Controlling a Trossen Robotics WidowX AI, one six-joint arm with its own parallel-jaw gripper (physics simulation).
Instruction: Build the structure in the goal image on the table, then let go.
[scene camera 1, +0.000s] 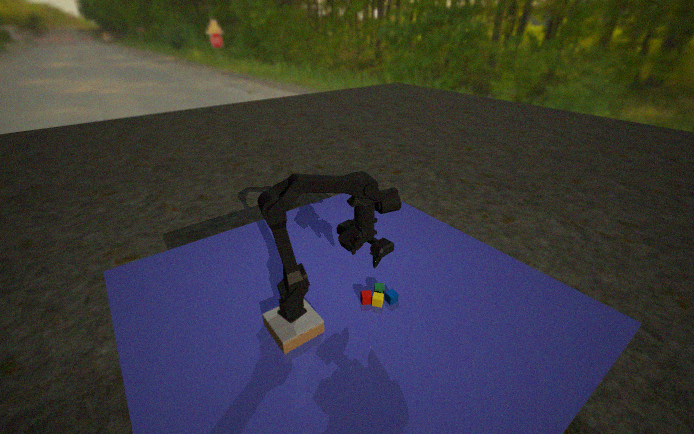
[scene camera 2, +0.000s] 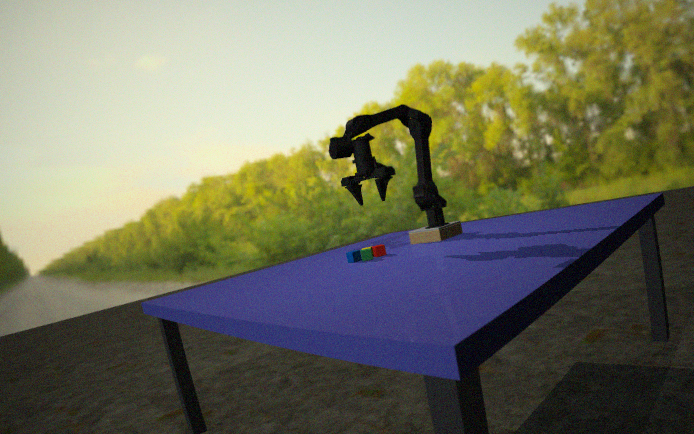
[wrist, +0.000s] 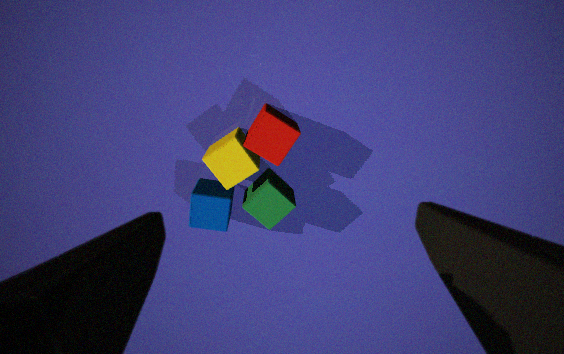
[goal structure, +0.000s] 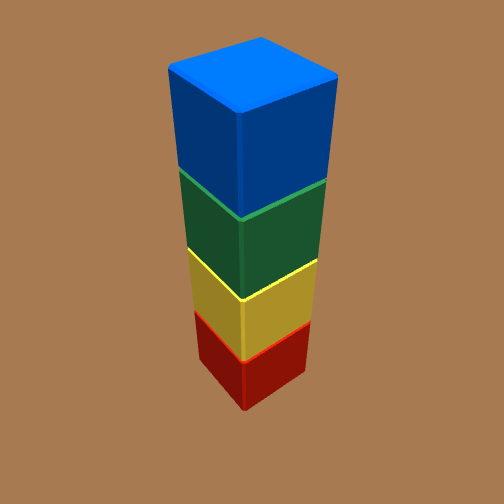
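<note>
Four small cubes rest close together on the blue table top (scene camera 1: 486, 332) (scene camera 2: 307, 301). The yellow cube (scene camera 1: 377, 299) (wrist: 231, 161) is between the red cube (scene camera 1: 365, 297) (scene camera 2: 378, 250) (wrist: 272, 136) and the blue cube (scene camera 1: 391, 296) (scene camera 2: 353, 255) (wrist: 210, 212) in the wrist view. The green cube (scene camera 1: 379, 287) (scene camera 2: 366, 253) (wrist: 270, 204) is to the right of the blue one there. The yellow cube is hidden in scene camera 2. Small gaps or contacts between the cubes are hard to tell. My gripper (scene camera 2: 373, 202) (wrist: 292, 219) is open and empty, high above the table and the cubes.
The arm's base block (scene camera 1: 301, 335) (scene camera 2: 435, 233) stands on the table near the cubes. Shadows of the arm fall across the table top. The table's edges and legs (scene camera 2: 181, 376) show in scene camera 2.
</note>
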